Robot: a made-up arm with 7 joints.
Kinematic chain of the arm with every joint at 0, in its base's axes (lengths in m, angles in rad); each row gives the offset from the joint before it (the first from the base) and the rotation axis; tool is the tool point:
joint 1: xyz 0 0.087 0 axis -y
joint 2: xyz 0 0.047 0 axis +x
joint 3: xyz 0 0 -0.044 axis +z
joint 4: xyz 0 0 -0.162 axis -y
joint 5: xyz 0 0 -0.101 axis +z
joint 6: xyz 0 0 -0.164 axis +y
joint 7: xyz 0 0 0 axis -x
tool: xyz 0 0 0
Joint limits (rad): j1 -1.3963..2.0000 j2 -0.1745..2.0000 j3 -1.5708..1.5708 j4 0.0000..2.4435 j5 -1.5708..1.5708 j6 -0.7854..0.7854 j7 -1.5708..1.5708
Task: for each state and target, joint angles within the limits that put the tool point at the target. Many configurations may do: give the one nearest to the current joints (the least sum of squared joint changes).
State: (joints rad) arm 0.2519 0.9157 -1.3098 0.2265 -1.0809 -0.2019 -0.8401
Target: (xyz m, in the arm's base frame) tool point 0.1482 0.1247 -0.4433
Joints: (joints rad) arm 0.2899 0.1144 -1.3308 0.2456 -1.0809 -0.2019 -0.8401
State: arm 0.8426 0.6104 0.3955 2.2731 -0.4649 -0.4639 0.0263
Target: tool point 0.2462 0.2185 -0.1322
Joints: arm -0.0571 0.3414 0.1571 1.8247 -0.4649 -0.4639 0.0263
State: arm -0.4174 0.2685 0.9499 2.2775 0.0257 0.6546 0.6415
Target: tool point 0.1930 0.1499 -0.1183
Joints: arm -0.2959 0.0448 0.0608 2.1654 0.0257 0.6546 0.6415
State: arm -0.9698 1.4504 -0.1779 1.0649 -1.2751 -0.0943 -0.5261
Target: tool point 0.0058 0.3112 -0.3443
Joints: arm -0.7180 0.9114 -0.3843 1.2220 -1.2751 -0.0943 -0.5261
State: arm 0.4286 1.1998 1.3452 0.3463 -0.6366 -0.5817 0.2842
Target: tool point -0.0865 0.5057 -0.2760
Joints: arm -0.3076 0.8985 1.3577 0.0200 -0.6366 -0.5817 0.2842
